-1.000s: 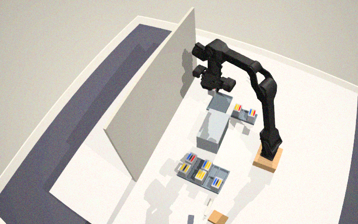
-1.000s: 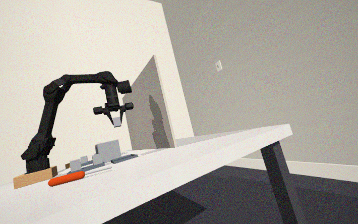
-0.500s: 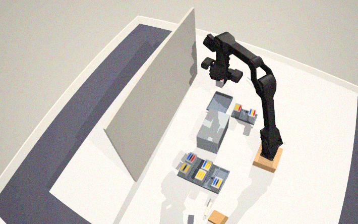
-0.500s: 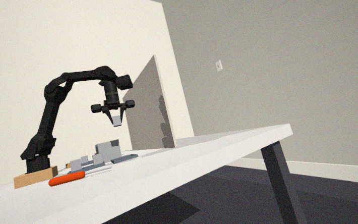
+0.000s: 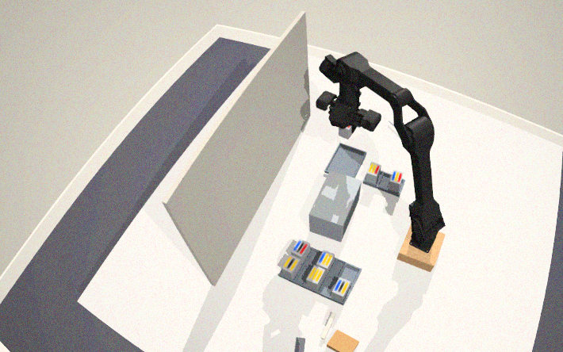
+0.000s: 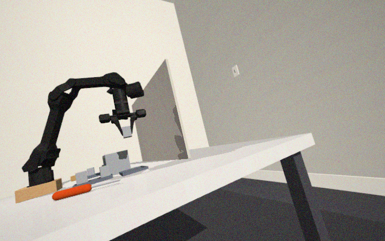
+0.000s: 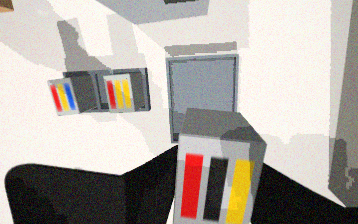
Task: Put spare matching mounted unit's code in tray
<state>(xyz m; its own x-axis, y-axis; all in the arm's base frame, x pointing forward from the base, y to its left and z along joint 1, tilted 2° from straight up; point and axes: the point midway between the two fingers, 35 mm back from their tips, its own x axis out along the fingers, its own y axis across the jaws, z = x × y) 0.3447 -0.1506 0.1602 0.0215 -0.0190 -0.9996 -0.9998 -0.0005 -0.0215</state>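
The blue-grey tray is 16 cm below my gripper tip. Round my gripper tip: grey spare 2 cm above; then grey mounted unit 20 cm to the left, 11 cm below, 7 cm behind; then small rack 15 cm below, 15 cm behind, 1 cm to the left.
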